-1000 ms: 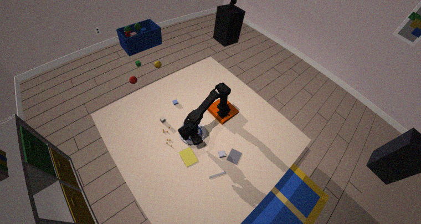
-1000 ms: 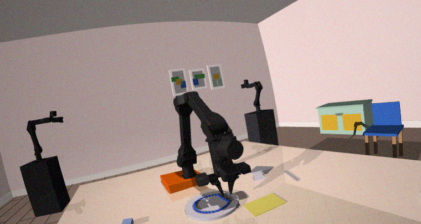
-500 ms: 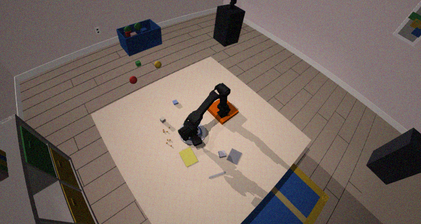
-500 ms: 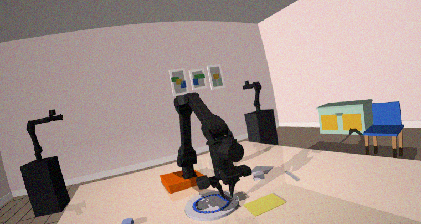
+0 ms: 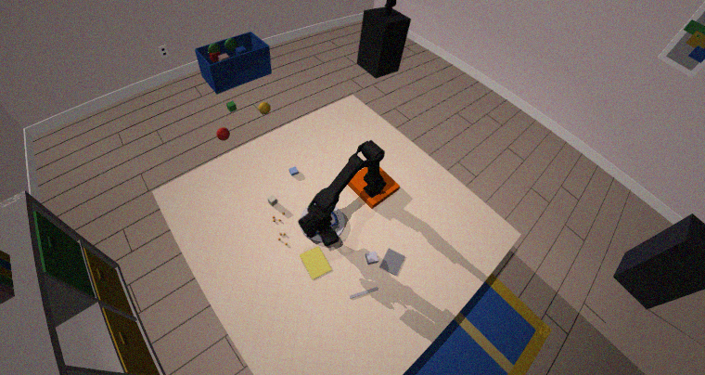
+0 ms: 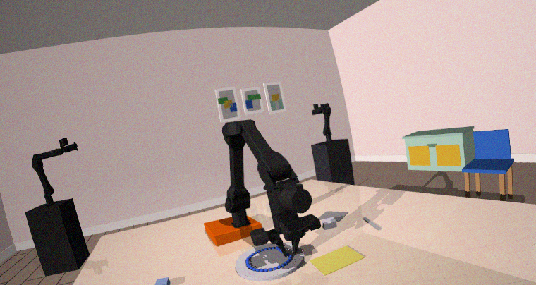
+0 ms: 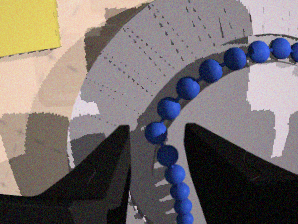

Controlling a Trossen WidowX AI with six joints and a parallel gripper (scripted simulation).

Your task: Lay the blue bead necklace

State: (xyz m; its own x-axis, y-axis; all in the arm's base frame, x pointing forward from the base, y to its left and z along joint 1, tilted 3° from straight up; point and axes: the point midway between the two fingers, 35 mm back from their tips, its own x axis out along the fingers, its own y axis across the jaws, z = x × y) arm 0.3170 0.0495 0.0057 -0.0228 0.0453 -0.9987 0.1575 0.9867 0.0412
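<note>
The round bead board lies 40 mm behind my gripper tip, 50 mm to the right of it and 10 mm below it. From my gripper tip the other things lie so: yellow sheet: 90 mm ahead, 90 mm to the left, 10 mm below; small grey block: 110 mm behind, 210 mm to the left; pale cube: 100 mm ahead, 260 mm to the right.
</note>
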